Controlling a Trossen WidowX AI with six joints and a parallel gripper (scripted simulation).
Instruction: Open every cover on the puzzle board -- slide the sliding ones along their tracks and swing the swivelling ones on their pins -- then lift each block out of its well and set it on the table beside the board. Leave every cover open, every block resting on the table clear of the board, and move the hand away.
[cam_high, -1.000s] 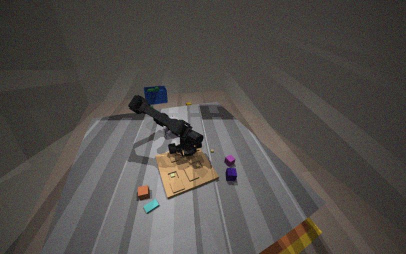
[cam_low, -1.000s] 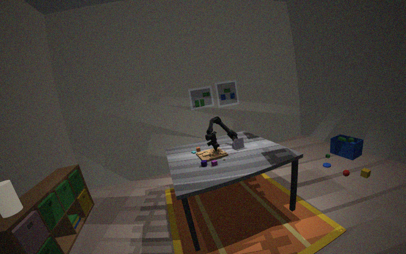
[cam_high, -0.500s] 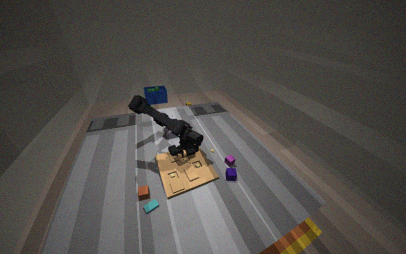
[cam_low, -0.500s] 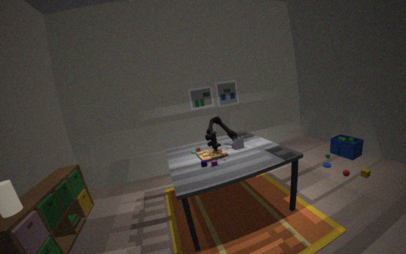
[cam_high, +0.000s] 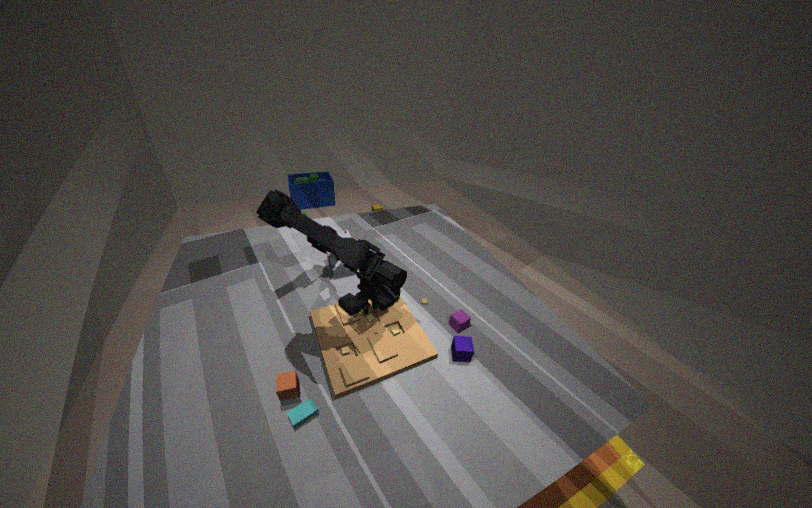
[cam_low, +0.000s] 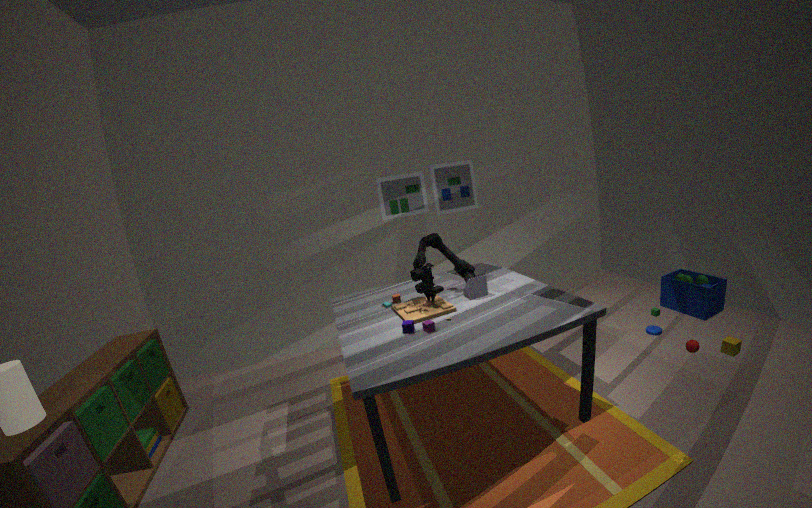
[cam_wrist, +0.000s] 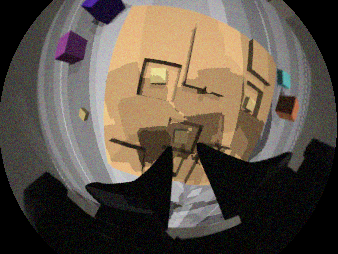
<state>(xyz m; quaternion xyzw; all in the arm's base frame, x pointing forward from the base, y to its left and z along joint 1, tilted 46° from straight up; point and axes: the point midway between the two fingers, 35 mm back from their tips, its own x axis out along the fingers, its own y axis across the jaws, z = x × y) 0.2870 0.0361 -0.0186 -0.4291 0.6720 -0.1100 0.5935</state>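
The tan puzzle board is 50 mm ahead of my gripper tip, 30 mm below it and 10 mm to the right of it. Also, from my gripper tip: magenta block (270 mm to the left, 90 mm ahead, 30 mm below); then orange block (250 mm to the right, 160 mm ahead, 30 mm below); then purple block (220 mm to the left, 190 mm ahead, 20 mm below).
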